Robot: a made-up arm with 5 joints.
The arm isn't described. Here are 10 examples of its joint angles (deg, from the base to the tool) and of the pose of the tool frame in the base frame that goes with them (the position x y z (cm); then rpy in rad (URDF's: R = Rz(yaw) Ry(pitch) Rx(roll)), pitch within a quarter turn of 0, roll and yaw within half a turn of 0).
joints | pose
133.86 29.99 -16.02 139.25 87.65 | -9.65 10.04 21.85 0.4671 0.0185 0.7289
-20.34 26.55 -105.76 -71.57 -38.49 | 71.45 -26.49 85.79 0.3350 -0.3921 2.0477
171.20 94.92 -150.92 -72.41 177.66 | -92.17 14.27 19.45 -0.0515 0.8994 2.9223
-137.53 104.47 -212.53 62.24 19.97 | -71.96 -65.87 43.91 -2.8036 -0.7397 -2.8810
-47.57 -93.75 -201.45 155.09 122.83 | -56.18 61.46 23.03 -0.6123 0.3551 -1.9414
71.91 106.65 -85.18 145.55 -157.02 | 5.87 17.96 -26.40 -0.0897 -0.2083 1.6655
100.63 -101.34 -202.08 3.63 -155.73 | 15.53 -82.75 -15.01 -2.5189 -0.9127 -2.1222
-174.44 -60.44 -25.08 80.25 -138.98 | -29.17 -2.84 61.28 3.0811 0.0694 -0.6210
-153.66 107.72 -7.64 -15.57 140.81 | 22.75 11.26 4.19 1.7217 -0.8812 1.9137
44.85 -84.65 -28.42 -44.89 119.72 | -1.36 -1.35 92.35 -0.3381 0.1871 -0.3013
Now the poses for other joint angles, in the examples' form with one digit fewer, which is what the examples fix.
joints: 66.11 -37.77 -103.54 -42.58 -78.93
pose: -2.3 -5.1 132.0 -0.067 0.013 2.917
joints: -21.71 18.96 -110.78 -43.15 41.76
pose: 68.5 -27.3 100.4 -0.588 -0.556 -2.619
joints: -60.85 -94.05 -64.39 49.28 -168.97
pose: -12.9 23.2 105.1 0.503 1.187 -0.526
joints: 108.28 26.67 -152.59 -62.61 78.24
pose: -15.8 47.9 119.3 0.146 0.030 0.116
